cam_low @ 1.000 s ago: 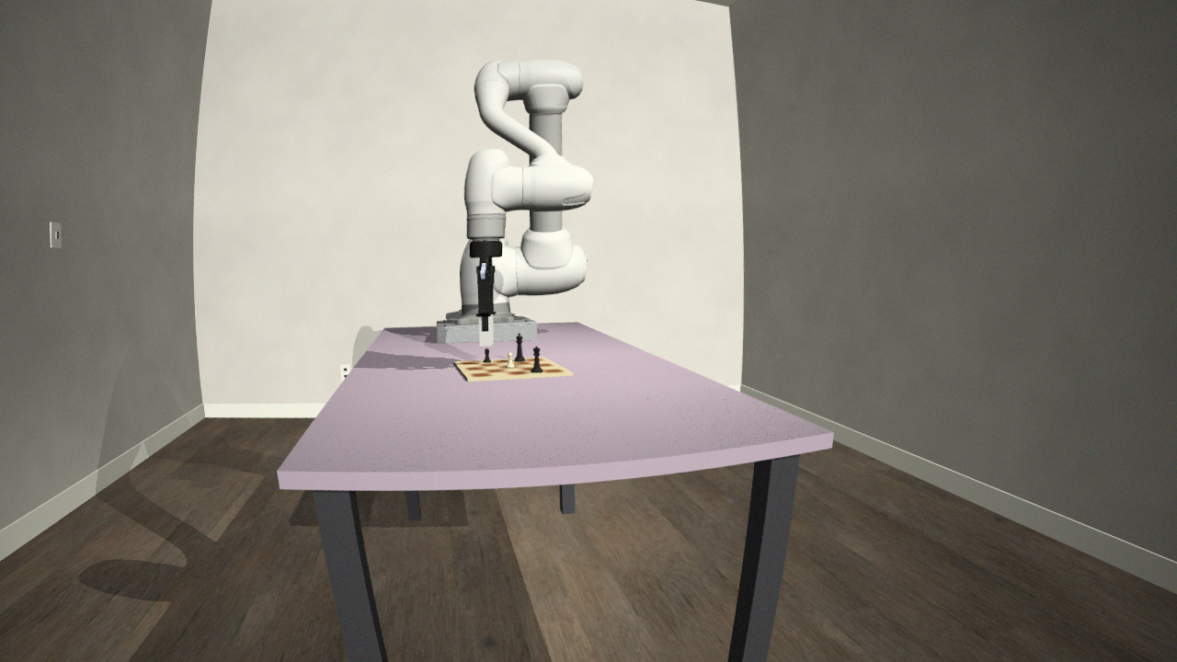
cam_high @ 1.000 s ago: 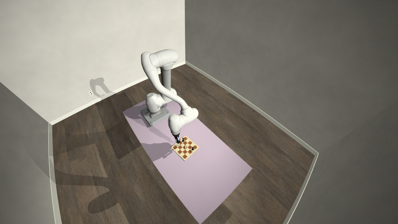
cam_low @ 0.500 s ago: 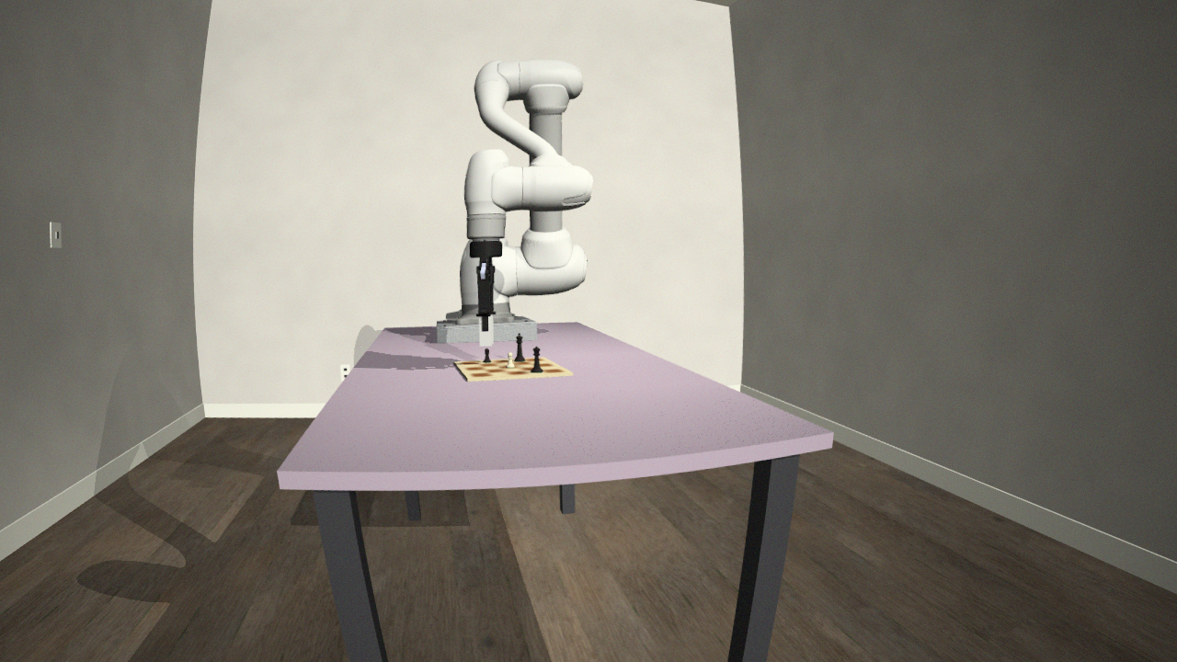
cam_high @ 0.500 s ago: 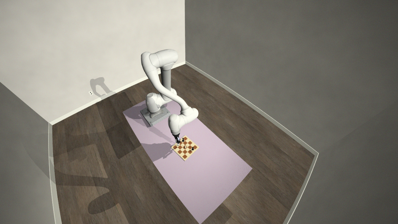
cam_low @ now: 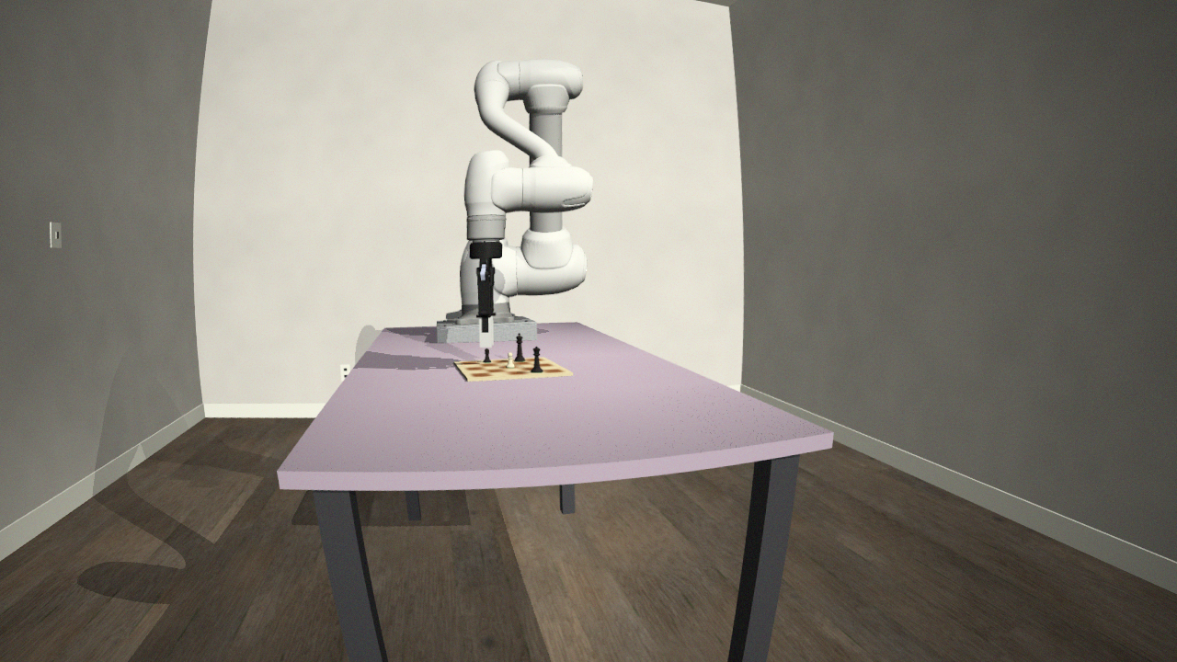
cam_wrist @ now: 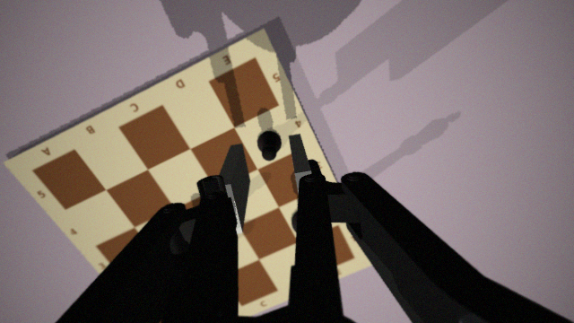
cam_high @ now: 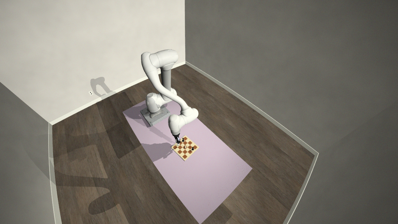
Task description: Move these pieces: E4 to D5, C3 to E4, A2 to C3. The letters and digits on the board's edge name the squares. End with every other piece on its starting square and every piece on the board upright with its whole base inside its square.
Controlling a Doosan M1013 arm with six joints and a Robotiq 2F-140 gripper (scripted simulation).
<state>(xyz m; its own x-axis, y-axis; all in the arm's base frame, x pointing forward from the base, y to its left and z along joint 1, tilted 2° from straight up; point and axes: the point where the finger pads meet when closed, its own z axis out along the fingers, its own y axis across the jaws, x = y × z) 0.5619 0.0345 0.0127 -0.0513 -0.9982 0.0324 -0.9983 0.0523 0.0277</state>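
My hand is 6 cm above the black pawn. Also, from my hand: white pawn (7 cm ahead, 6 cm below, 5 cm to the left); then chessboard (7 cm below, 7 cm ahead, 5 cm to the left); then tall black piece (7 cm to the left, 4 cm below, 1 cm behind).
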